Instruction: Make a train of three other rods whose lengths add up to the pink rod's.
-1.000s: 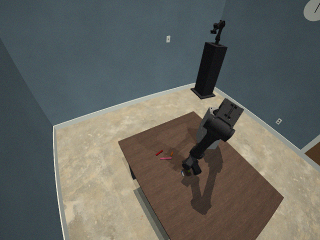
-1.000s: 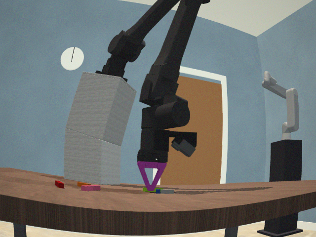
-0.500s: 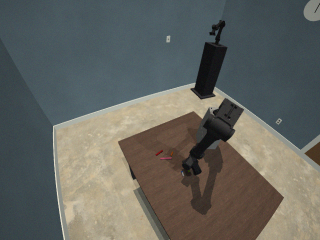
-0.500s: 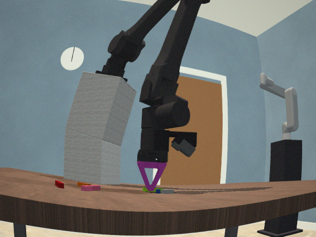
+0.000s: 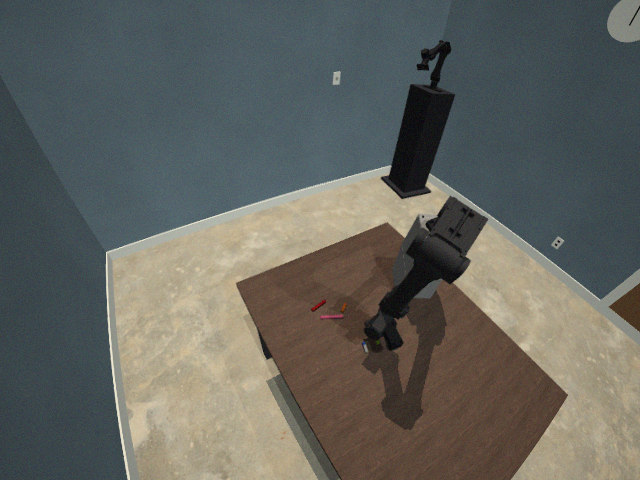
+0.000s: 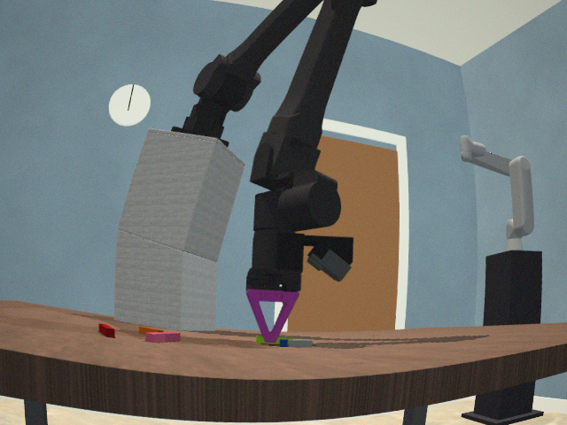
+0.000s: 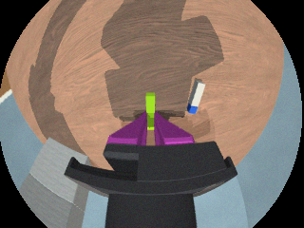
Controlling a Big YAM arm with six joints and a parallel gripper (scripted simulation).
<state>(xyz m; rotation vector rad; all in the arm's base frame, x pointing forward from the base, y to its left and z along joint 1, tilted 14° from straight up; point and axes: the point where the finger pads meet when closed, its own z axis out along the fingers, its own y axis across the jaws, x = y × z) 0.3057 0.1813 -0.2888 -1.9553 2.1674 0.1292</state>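
Right now the blue rod is 60 mm ahead of my hand, 10 mm to the left of it and 10 mm below it. The rest, counted from my hand: orange rod 160 mm to the right, 50 mm ahead, 10 mm below; grey rod 60 mm ahead, 30 mm to the left, 10 mm below; lime rod 10 mm to the left, 10 mm below.
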